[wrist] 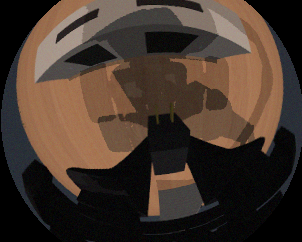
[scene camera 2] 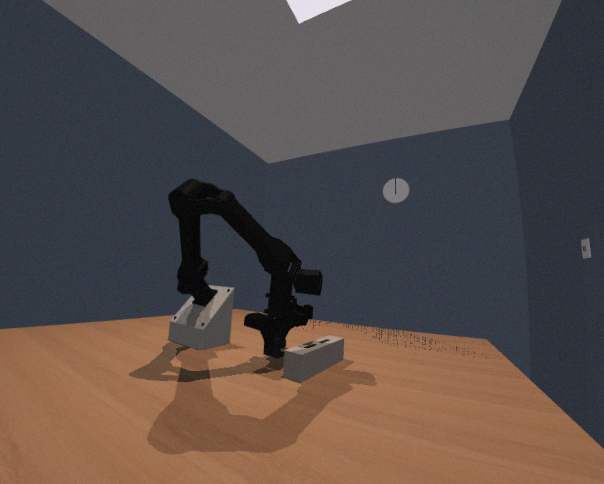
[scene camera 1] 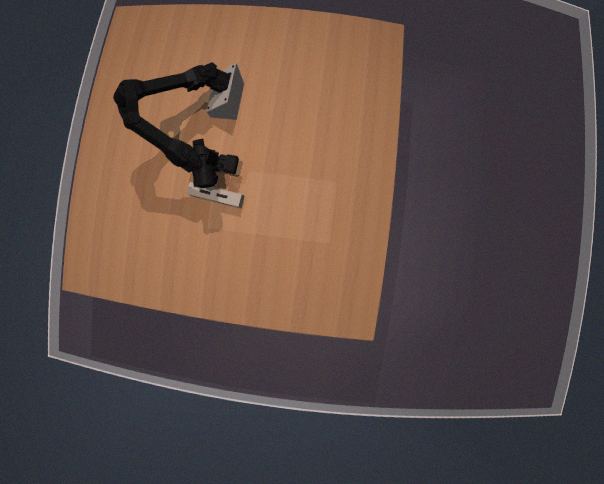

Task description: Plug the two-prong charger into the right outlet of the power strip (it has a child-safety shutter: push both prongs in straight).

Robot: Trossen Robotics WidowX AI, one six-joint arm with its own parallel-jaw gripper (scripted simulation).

Labels:
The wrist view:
my gripper: 164, 137
black two-prong charger: 169, 138, held by my gripper

